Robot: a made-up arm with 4 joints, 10 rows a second.
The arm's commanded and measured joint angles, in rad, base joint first. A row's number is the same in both.
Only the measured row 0 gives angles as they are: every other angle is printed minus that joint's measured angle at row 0.
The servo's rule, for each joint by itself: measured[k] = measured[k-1] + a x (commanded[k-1-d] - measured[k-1]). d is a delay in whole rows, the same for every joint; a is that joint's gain. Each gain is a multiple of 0.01, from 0.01 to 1. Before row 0 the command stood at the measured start. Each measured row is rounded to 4 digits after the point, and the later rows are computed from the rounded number. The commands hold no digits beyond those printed.
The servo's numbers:
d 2
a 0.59 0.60 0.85 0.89
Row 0, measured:
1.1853, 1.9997, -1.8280, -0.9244
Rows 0 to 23, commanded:
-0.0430, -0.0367, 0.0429, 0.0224
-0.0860, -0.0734, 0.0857, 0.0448
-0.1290, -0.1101, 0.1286, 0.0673
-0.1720, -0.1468, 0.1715, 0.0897
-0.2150, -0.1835, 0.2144, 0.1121
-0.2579, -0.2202, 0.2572, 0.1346
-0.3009, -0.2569, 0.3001, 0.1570
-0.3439, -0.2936, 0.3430, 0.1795
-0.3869, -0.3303, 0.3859, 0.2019
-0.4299, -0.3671, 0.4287, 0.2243
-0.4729, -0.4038, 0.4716, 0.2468
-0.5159, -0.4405, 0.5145, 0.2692
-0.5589, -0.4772, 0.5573, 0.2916
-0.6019, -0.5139, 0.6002, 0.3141
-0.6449, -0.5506, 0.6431, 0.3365
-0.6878, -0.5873, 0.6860, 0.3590
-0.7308, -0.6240, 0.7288, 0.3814
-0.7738, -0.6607, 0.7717, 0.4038
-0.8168, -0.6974, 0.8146, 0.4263
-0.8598, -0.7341, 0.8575, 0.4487
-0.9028, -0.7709, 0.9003, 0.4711
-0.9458, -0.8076, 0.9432, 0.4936
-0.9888, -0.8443, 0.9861, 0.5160
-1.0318, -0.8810, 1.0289, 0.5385
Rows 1 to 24, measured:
0.0000, 0.0000, 0.0000, 0.0000
0.0000, 0.0000, 0.0000, 0.0000
-0.0254, -0.0220, 0.0365, 0.0199
-0.0612, -0.0528, 0.0783, 0.0421
-0.1012, -0.0872, 0.1211, 0.0645
-0.1430, -0.1230, 0.1639, 0.0869
-0.1855, -0.1593, 0.2068, 0.1093
-0.2282, -0.1958, 0.2496, 0.1318
-0.2711, -0.2325, 0.2925, 0.1542
-0.3141, -0.2692, 0.3354, 0.1767
-0.3571, -0.3059, 0.3783, 0.1991
-0.4001, -0.3426, 0.4211, 0.2215
-0.4431, -0.3793, 0.4640, 0.2440
-0.4861, -0.4160, 0.5069, 0.2664
-0.5291, -0.4527, 0.5497, 0.2888
-0.5721, -0.4894, 0.5926, 0.3113
-0.6151, -0.5261, 0.6355, 0.3337
-0.6580, -0.5628, 0.6784, 0.3562
-0.7010, -0.5995, 0.7212, 0.3786
-0.7440, -0.6362, 0.7641, 0.4010
-0.7870, -0.6729, 0.8070, 0.4235
-0.8300, -0.7096, 0.8499, 0.4459
-0.8730, -0.7464, 0.8927, 0.4683
-0.9160, -0.7831, 0.9356, 0.4908

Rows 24 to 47, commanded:
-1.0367, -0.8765, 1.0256, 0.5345
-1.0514, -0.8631, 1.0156, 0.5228
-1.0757, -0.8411, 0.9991, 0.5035
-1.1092, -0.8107, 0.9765, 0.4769
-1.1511, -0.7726, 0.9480, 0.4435
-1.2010, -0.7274, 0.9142, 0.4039
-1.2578, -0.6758, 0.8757, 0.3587
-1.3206, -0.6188, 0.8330, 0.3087
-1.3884, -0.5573, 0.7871, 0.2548
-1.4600, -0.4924, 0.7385, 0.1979
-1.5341, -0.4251, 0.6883, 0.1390
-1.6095, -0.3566, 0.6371, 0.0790
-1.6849, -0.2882, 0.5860, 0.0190
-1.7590, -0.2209, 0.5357, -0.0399
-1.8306, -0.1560, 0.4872, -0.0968
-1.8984, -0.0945, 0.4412, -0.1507
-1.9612, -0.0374, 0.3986, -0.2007
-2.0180, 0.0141, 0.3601, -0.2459
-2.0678, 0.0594, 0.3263, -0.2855
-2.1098, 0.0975, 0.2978, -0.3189
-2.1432, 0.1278, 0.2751, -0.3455
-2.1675, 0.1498, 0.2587, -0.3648
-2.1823, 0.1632, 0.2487, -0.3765
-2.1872, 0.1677, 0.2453, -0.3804
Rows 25 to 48, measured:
-0.9590, -0.8198, 0.9785, 0.5132
-1.0020, -0.8565, 1.0213, 0.5357
-1.0225, -0.8685, 1.0250, 0.5346
-1.0396, -0.8653, 1.0170, 0.5241
-1.0609, -0.8508, 1.0018, 0.5058
-1.0894, -0.8267, 0.9803, 0.4801
-1.1258, -0.7942, 0.9528, 0.4475
-1.1702, -0.7541, 0.9200, 0.4087
-1.2219, -0.7071, 0.8823, 0.3642
-1.2801, -0.6541, 0.8404, 0.3148
-1.3440, -0.5960, 0.7951, 0.2614
-1.4124, -0.5338, 0.7470, 0.2049
-1.4842, -0.4686, 0.6971, 0.1462
-1.5581, -0.4014, 0.6461, 0.0864
-1.6329, -0.3335, 0.5950, 0.0264
-1.7073, -0.2659, 0.5446, -0.0326
-1.7800, -0.2000, 0.4958, -0.0897
-1.8499, -0.1367, 0.4494, -0.1440
-1.9156, -0.0771, 0.4062, -0.1945
-1.9760, -0.0224, 0.3670, -0.2402
-2.0302, 0.0267, 0.3324, -0.2805
-2.0772, 0.0692, 0.3030, -0.3147
-2.1161, 0.1044, 0.2793, -0.3421
-2.1464, 0.1316, 0.2618, -0.3623

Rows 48 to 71, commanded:
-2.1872, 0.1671, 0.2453, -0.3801
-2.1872, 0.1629, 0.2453, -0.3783
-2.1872, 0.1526, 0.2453, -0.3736
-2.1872, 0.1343, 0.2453, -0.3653
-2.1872, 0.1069, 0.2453, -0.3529
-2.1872, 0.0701, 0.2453, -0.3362
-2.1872, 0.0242, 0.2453, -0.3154
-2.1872, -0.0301, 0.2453, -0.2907
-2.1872, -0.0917, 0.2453, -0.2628
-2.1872, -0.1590, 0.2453, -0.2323
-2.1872, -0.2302, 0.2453, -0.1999
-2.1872, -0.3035, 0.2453, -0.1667
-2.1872, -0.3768, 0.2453, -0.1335
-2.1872, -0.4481, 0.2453, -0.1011
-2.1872, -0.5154, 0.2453, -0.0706
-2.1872, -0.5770, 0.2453, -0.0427
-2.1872, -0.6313, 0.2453, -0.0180
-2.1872, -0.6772, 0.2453, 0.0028
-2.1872, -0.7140, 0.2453, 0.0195
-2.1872, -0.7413, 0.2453, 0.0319
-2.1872, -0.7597, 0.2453, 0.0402
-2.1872, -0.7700, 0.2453, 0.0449
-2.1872, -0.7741, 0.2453, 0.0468
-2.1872, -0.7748, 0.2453, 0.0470
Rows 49 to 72, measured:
-2.1676, 0.1506, 0.2507, -0.3749
-2.1792, 0.1609, 0.2461, -0.3798
-2.1839, 0.1646, 0.2454, -0.3801
-2.1858, 0.1636, 0.2453, -0.3785
-2.1866, 0.1570, 0.2453, -0.3741
-2.1870, 0.1434, 0.2453, -0.3663
-2.1871, 0.1215, 0.2453, -0.3544
-2.1872, 0.0907, 0.2453, -0.3382
-2.1872, 0.0508, 0.2453, -0.3179
-2.1872, 0.0023, 0.2453, -0.2937
-2.1872, -0.0541, 0.2453, -0.2662
-2.1872, -0.1170, 0.2453, -0.2360
-2.1872, -0.1849, 0.2453, -0.2039
-2.1872, -0.2561, 0.2453, -0.1708
-2.1872, -0.3285, 0.2453, -0.1376
-2.1872, -0.4003, 0.2453, -0.1051
-2.1872, -0.4694, 0.2453, -0.0744
-2.1872, -0.5340, 0.2453, -0.0462
-2.1872, -0.5924, 0.2453, -0.0211
-2.1872, -0.6433, 0.2453, 0.0002
-2.1872, -0.6857, 0.2453, 0.0174
-2.1872, -0.7191, 0.2453, 0.0303
-2.1872, -0.7435, 0.2453, 0.0391
-2.1872, -0.7594, 0.2453, 0.0443

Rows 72 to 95, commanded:
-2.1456, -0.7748, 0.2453, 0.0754
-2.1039, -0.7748, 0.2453, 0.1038
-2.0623, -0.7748, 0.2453, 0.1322
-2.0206, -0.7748, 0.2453, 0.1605
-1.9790, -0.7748, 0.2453, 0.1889
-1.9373, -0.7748, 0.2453, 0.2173
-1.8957, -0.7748, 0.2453, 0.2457
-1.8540, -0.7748, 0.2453, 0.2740
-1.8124, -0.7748, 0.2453, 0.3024
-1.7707, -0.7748, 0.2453, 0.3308
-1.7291, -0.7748, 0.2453, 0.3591
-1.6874, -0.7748, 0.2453, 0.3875
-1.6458, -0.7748, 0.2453, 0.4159
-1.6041, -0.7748, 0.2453, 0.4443
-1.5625, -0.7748, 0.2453, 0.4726
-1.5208, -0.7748, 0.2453, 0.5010
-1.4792, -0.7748, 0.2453, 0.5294
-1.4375, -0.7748, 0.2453, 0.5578
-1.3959, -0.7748, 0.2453, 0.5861
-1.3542, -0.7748, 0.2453, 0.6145
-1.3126, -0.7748, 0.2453, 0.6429
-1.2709, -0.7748, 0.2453, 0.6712
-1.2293, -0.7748, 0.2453, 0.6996
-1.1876, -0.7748, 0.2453, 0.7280
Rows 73 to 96, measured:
-2.1872, -0.7682, 0.2453, 0.0465
-2.1872, -0.7722, 0.2453, 0.0469
-2.1627, -0.7738, 0.2453, 0.0723
-2.1280, -0.7744, 0.2453, 0.1003
-2.0892, -0.7746, 0.2453, 0.1287
-2.0487, -0.7747, 0.2453, 0.1570
-2.0076, -0.7748, 0.2453, 0.1854
-1.9661, -0.7748, 0.2453, 0.2138
-1.9246, -0.7748, 0.2453, 0.2422
-1.8829, -0.7748, 0.2453, 0.2705
-1.8413, -0.7748, 0.2453, 0.2989
-1.7996, -0.7748, 0.2453, 0.3273
-1.7580, -0.7748, 0.2453, 0.3556
-1.7163, -0.7748, 0.2453, 0.3840
-1.6747, -0.7748, 0.2453, 0.4124
-1.6330, -0.7748, 0.2453, 0.4408
-1.5914, -0.7748, 0.2453, 0.4691
-1.5497, -0.7748, 0.2453, 0.4975
-1.5081, -0.7748, 0.2453, 0.5259
-1.4664, -0.7748, 0.2453, 0.5543
-1.4248, -0.7748, 0.2453, 0.5826
-1.3831, -0.7748, 0.2453, 0.6110
-1.3415, -0.7748, 0.2453, 0.6394
-1.2998, -0.7748, 0.2453, 0.6677

